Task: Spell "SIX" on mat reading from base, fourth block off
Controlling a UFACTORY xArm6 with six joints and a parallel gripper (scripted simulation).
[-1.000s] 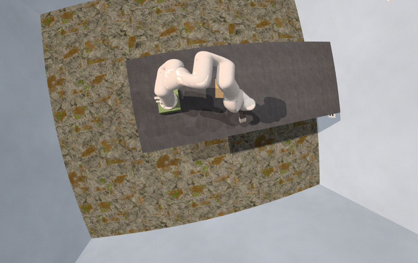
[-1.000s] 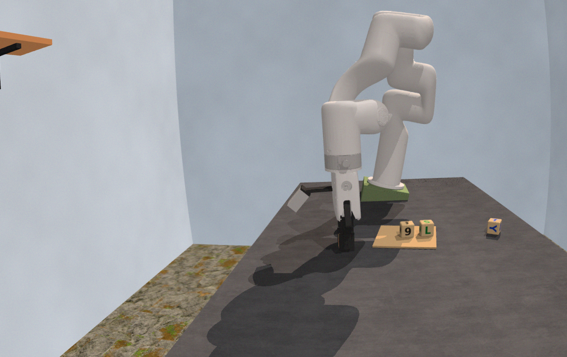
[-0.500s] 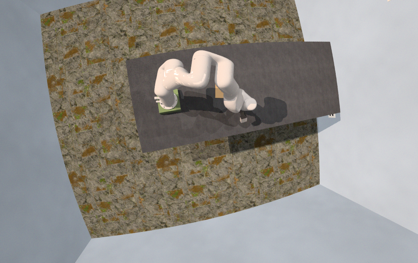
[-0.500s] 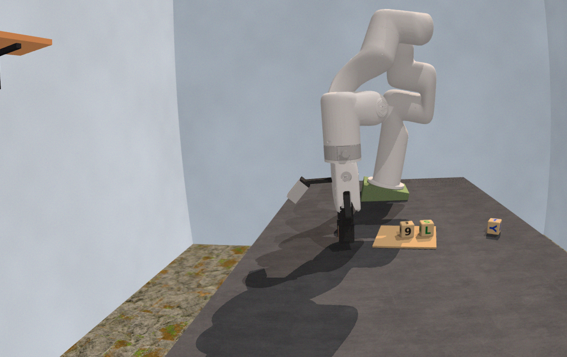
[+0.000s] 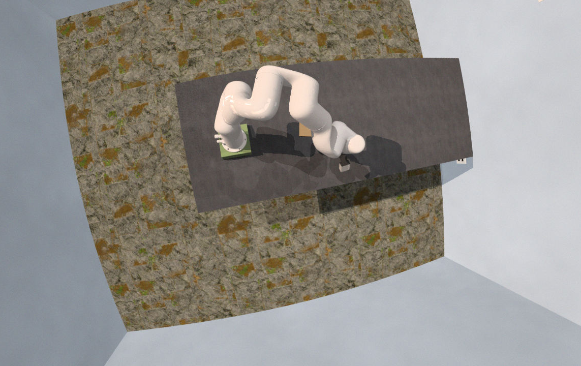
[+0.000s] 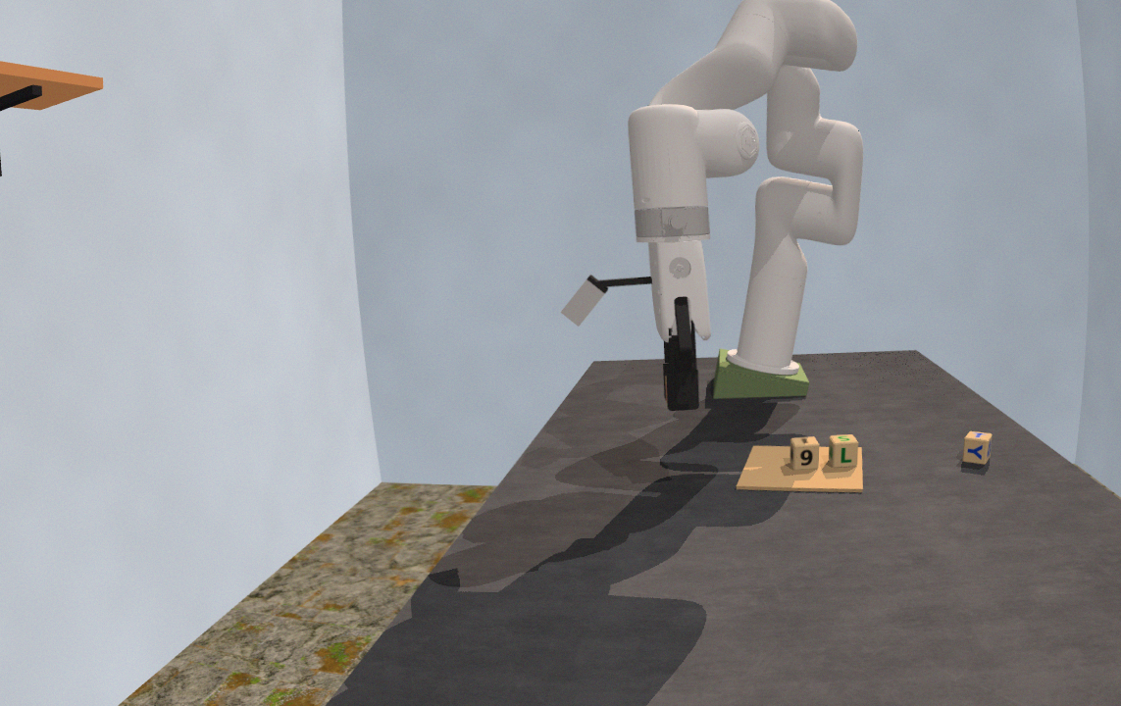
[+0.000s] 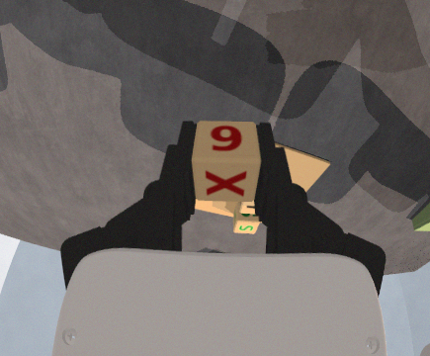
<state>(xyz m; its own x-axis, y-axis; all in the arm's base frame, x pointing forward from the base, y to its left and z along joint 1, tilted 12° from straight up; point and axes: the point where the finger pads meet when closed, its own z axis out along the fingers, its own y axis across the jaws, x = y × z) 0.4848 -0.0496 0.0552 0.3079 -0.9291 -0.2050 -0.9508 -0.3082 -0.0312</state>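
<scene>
The I block lies 80 mm behind my hand, 130 mm to the left of it and 100 mm below it. Also, from my hand: X block 10 mm below; tan mat 80 mm behind, 130 mm to the left, 120 mm below; S block 90 mm behind, 170 mm to the left, 100 mm below.
</scene>
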